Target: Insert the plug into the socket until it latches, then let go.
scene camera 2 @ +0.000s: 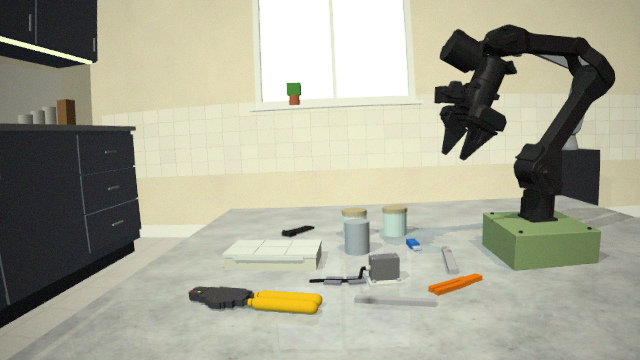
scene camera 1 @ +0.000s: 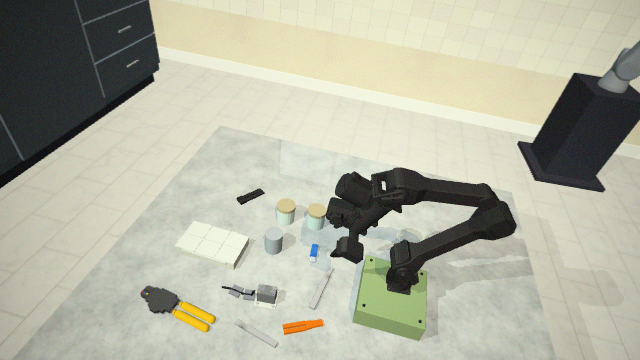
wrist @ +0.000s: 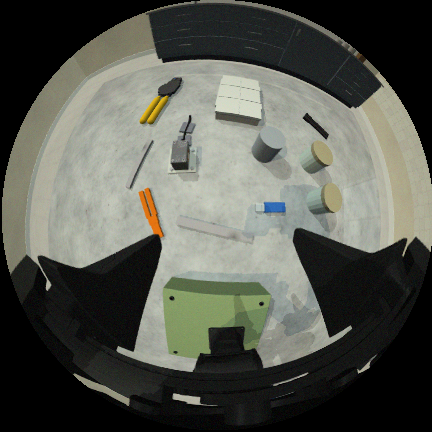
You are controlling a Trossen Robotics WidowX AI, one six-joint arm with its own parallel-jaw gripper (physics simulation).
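Pixels of known places: gripper, fingertip midpoint: (scene camera 2: 452, 156) (scene camera 1: 333, 241) (wrist: 228, 238); arm's base, origin of the base link: (scene camera 2: 537, 218) (scene camera 1: 398, 282) (wrist: 225, 338).
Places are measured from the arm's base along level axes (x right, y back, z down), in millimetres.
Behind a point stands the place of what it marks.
Note:
A small blue block with a whitish end, which looks like the plug (scene camera 1: 314, 252) @(x 97, y -252, z 58 mm) (scene camera 2: 413, 244) @(x 85, y -258, z 59 mm) (wrist: 274, 207) @(x 106, y -252, z 58 mm), lies flat on the grey surface. A dark grey box on a white base plate, which looks like the socket (scene camera 1: 267, 293) @(x -96, y -354, z 26 mm) (scene camera 2: 384, 267) @(x -101, y -359, z 42 mm) (wrist: 180, 154) @(x -81, y -348, z 26 mm), stands apart from it; a short black cable with grey pieces (scene camera 1: 242, 291) (scene camera 2: 339, 281) @(x -93, y -438, z 65 mm) (wrist: 187, 128) @(x -79, y -441, z 65 mm) runs from its side. The socket's opening cannot be made out. My gripper (scene camera 2: 455, 156) @(x -15, y -204, z -139 mm) (wrist: 228, 238) @(x -15, y -204, z -139 mm) is open and empty, high above the surface, on the green base's side of the plug in scene camera 1.
Two lidded jars (scene camera 1: 285, 212) @(x 195, y -370, z 6 mm) (wrist: 324, 198) @(x 200, y -264, z 1 mm) and a grey cylinder (scene camera 1: 273, 241) @(x 67, y -378, z 6 mm) (wrist: 269, 144) @(x 83, y -362, z 0 mm) stand near the plug. Grey bars (scene camera 1: 321, 289) @(x -29, y -211, z 60 mm) (wrist: 215, 229) @(x -15, y -210, z 60 mm), an orange tool (scene camera 1: 303, 326) @(x -150, y -241, z 61 mm), yellow-handled pliers (scene camera 1: 162, 300) @(x -158, y -623, z 55 mm), a white box (scene camera 1: 212, 243) @(x 41, y -561, z 37 mm) and a black piece (scene camera 1: 250, 196) @(x 294, y -519, z 60 mm) lie around. The arm's green base (scene camera 1: 390, 310) @(x -90, y -22, z 3 mm) stands nearby.

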